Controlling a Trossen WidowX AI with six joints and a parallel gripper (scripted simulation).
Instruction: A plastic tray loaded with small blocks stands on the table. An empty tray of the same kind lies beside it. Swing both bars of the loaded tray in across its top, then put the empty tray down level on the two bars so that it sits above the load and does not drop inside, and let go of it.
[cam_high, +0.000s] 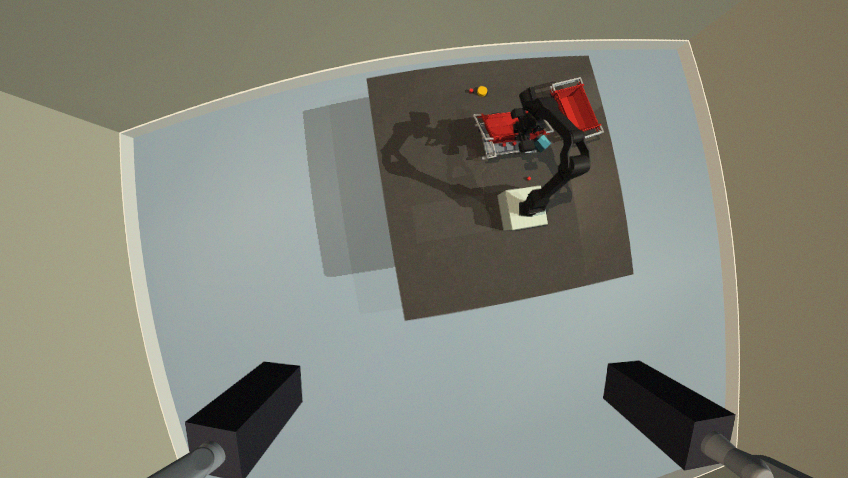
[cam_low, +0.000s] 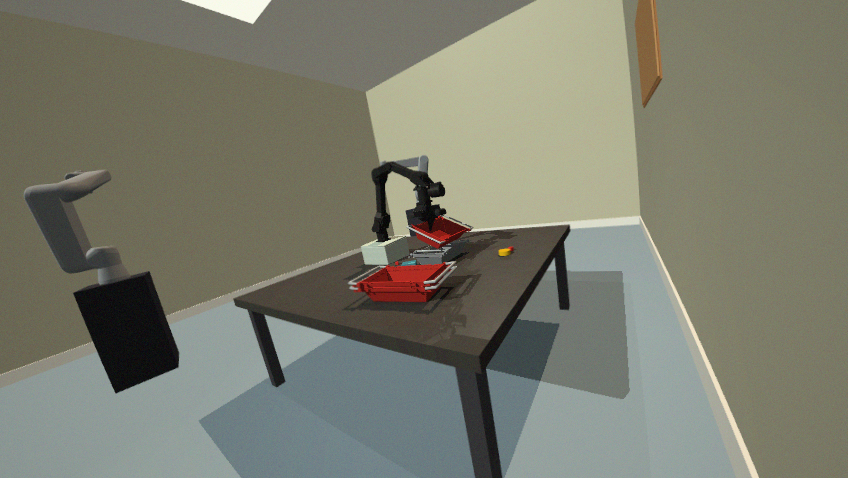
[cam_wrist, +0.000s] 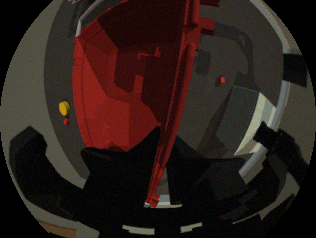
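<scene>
My gripper tip is 7 cm short of the red tray and 1 cm to the right of it. The rest, counted from my gripper tip: yellow piece (32 cm ahead, 12 cm to the left, 13 cm below); then teal cube (4 cm ahead, 20 cm to the right, 12 cm below).
</scene>
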